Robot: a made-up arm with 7 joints. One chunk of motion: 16 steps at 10 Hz.
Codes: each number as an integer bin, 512 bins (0 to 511) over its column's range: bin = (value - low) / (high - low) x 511, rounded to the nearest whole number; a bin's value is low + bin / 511 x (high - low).
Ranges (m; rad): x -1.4..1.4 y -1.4..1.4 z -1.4..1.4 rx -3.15..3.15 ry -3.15..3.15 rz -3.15..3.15
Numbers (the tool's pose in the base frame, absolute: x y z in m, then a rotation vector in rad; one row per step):
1: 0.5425 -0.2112 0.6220 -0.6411 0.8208 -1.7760
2: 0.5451 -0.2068 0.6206 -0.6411 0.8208 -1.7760
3: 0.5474 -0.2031 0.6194 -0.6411 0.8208 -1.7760
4: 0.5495 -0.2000 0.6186 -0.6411 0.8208 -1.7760
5: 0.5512 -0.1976 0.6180 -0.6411 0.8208 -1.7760
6: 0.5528 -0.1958 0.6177 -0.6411 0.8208 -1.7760
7: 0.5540 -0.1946 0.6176 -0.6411 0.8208 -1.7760
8: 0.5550 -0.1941 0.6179 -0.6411 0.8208 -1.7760
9: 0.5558 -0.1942 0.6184 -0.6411 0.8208 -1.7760
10: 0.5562 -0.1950 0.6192 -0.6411 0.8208 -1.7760
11: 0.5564 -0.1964 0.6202 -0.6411 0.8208 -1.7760
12: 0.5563 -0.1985 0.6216 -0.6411 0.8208 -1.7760
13: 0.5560 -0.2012 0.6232 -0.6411 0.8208 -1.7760
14: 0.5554 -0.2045 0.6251 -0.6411 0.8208 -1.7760
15: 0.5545 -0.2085 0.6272 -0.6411 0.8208 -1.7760
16: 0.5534 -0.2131 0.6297 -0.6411 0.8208 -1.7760
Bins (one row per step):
1: 355 217 369 203 322 111
2: 355 218 369 203 322 111
3: 355 218 369 203 322 111
4: 356 219 368 203 322 111
5: 356 219 368 203 322 111
6: 356 220 368 203 322 111
7: 357 220 368 203 322 111
8: 357 220 368 203 322 111
9: 357 220 368 203 322 111
10: 357 220 369 203 322 111
11: 357 220 369 203 322 111
12: 357 219 369 203 322 111
13: 357 219 369 203 322 111
14: 357 218 370 203 322 111
15: 357 217 370 203 322 111
16: 356 217 370 203 322 111

